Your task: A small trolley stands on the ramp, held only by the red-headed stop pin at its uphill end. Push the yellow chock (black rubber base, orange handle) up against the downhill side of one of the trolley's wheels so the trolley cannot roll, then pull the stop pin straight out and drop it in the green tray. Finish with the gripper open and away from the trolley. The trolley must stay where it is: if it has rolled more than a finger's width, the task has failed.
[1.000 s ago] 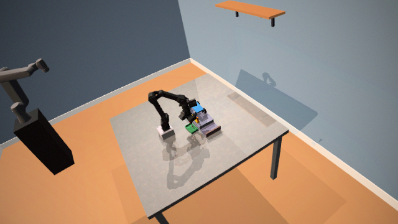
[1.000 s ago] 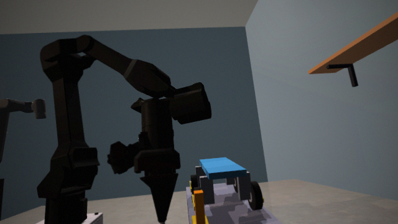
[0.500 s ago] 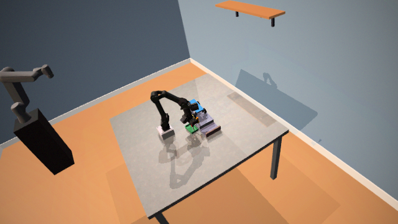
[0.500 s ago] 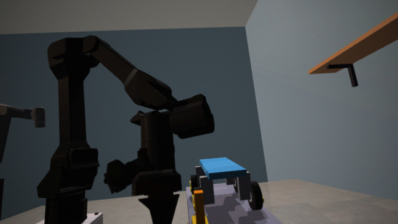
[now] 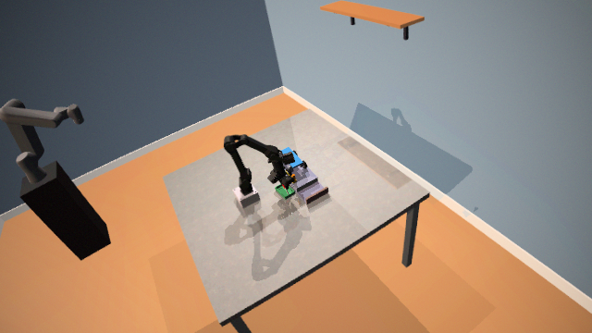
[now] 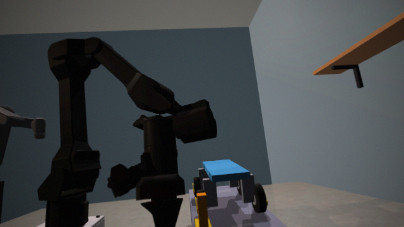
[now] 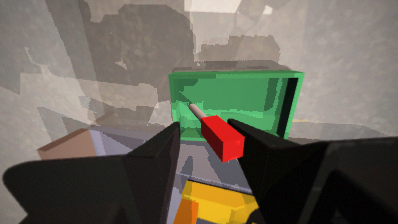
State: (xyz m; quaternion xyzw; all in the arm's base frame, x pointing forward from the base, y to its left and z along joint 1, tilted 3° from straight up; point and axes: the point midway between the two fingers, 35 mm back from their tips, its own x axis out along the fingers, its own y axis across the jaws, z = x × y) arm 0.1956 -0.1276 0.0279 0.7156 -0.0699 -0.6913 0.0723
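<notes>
The red-headed stop pin is right at my gripper tip. Round my gripper tip: grey ramp 130 mm ahead, 100 mm to the left; then yellow chock 60 mm ahead, 30 mm above, 10 mm to the left; then blue-topped trolley 130 mm ahead, 110 mm to the left, 60 mm above.
</notes>
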